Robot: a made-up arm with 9 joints. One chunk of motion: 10 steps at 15 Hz.
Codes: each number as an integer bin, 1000 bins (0 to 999) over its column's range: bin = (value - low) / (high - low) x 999, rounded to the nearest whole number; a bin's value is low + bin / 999 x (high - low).
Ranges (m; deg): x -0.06..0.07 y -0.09..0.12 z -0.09..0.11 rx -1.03..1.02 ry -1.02..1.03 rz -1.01..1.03
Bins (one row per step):
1: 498 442 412 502 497 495
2: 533 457 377 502 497 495
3: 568 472 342 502 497 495
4: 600 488 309 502 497 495
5: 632 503 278 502 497 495
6: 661 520 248 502 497 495
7: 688 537 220 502 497 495
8: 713 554 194 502 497 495
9: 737 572 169 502 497 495
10: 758 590 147 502 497 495
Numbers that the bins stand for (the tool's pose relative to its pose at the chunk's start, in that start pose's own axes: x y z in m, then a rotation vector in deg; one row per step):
1: 0.0048 0.0029 -0.0075 0.00 0.00 0.00
2: 0.0094 0.0061 -0.0145 0.00 0.00 0.00
3: 0.0139 0.0092 -0.0215 0.00 0.00 0.00
4: 0.0181 0.0126 -0.0281 0.00 0.00 0.00
5: 0.0222 0.0157 -0.0343 0.00 0.00 0.00
6: 0.0260 0.0193 -0.0404 0.00 0.00 0.00
7: 0.0295 0.0229 -0.0460 0.00 0.00 0.00
8: 0.0328 0.0265 -0.0512 0.00 0.00 0.00
9: 0.0359 0.0302 -0.0562 0.00 0.00 0.00
10: 0.0386 0.0340 -0.0606 0.00 0.00 0.00

